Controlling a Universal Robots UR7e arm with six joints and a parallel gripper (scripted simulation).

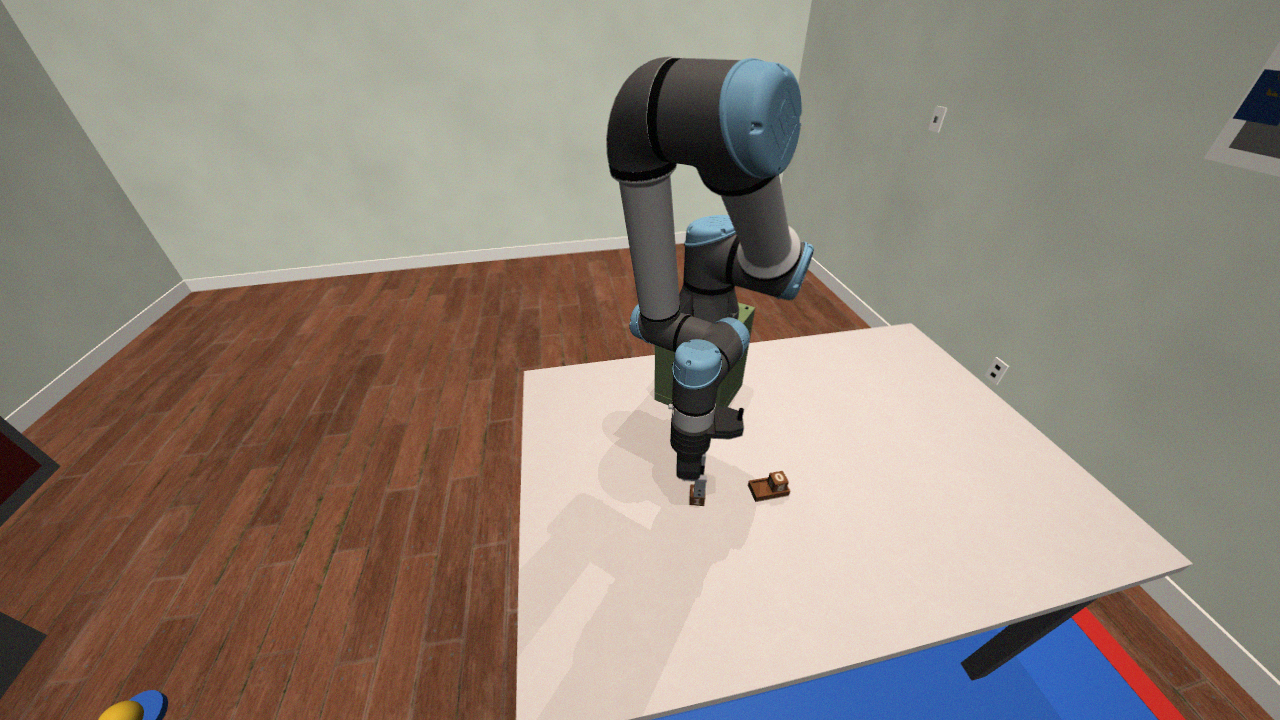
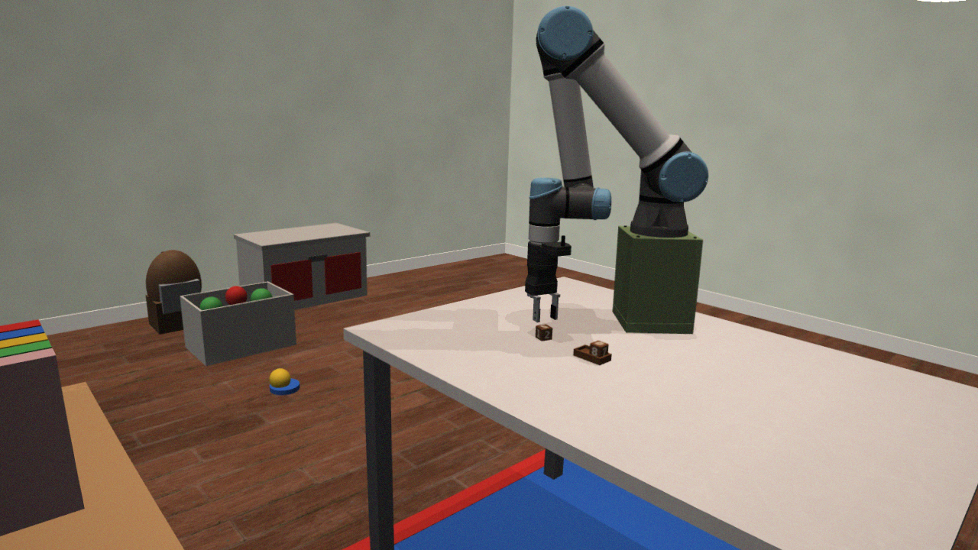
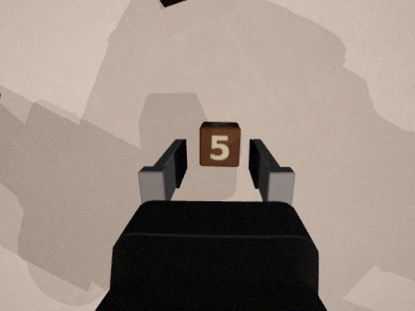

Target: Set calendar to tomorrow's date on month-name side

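Right now my hand is 50 mm above the brown cube.
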